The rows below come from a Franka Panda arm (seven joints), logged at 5 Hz.
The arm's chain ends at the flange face. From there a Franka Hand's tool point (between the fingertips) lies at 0.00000 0.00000 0.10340 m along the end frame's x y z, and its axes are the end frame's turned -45 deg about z.
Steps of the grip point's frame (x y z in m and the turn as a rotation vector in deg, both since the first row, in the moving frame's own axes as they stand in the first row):
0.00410, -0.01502, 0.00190, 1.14, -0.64, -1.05
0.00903, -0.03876, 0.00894, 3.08, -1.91, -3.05
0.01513, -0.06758, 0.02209, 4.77, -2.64, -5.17
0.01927, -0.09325, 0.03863, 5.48, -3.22, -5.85
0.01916, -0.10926, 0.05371, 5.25, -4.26, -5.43
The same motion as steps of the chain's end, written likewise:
-0.00544, -0.01290, 0.00193, 0.35, -1.26, -1.05
-0.01462, -0.03247, 0.00915, 0.83, -3.53, -3.05
-0.02754, -0.05620, 0.02256, 1.51, -5.24, -5.17
-0.04110, -0.07726, 0.03927, 1.60, -6.15, -5.85
-0.05156, -0.09012, 0.05443, 0.70, -6.72, -5.43

